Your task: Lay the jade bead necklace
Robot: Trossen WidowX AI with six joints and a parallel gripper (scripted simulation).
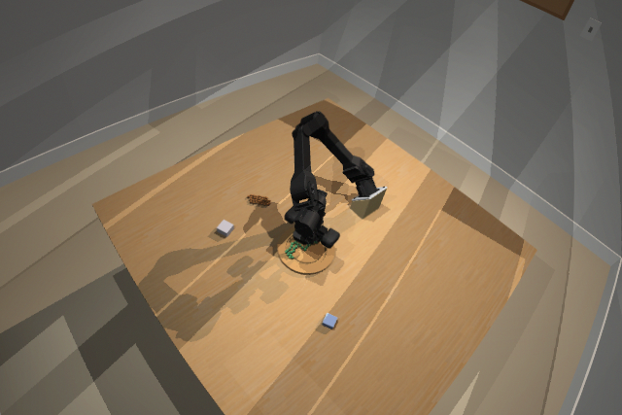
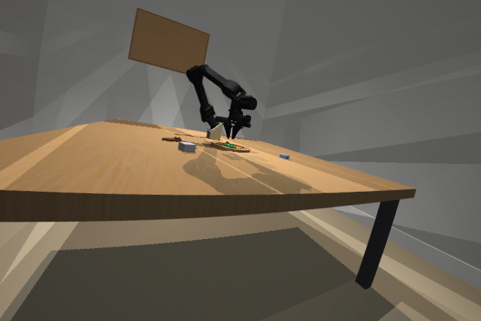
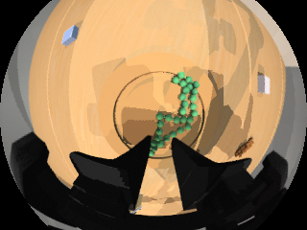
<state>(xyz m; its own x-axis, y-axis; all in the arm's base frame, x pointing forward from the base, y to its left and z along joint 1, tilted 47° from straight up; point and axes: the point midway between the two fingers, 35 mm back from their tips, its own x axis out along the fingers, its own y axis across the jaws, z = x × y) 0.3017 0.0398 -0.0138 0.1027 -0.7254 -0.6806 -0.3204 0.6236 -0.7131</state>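
Now: the round wooden bead board 3 cm below my gripper tip and 1 cm ahead of it. Round my gripper tip: blue block: 26 cm to the left, 10 cm ahead, 3 cm below; then pale grey block: 21 cm to the right, 21 cm ahead, 3 cm below.
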